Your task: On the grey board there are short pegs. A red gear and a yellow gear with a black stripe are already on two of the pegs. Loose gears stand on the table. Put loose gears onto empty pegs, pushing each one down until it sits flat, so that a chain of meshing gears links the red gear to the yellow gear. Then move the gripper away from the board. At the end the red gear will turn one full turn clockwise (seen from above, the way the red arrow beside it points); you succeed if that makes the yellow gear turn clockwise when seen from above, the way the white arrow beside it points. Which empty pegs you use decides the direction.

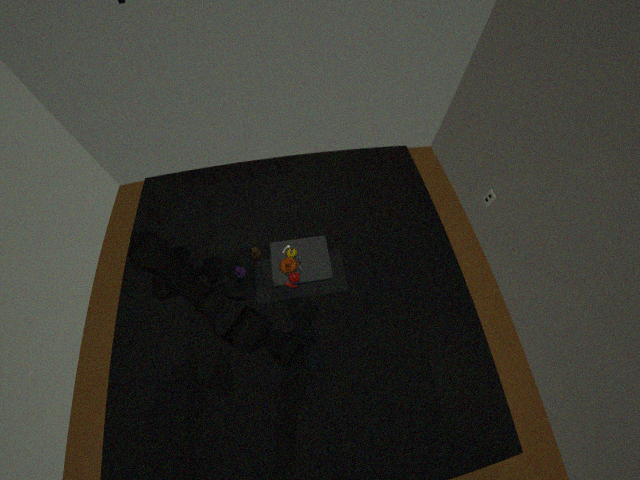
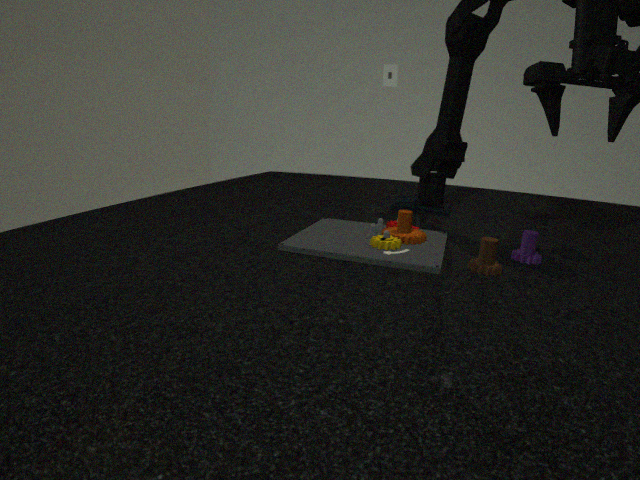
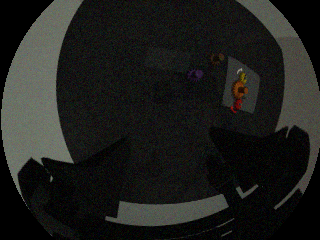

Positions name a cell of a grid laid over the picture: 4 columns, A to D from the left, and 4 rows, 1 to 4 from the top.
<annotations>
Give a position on an orange gear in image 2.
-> C2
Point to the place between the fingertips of my gripper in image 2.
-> D2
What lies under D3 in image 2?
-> A brown gear.
</annotations>
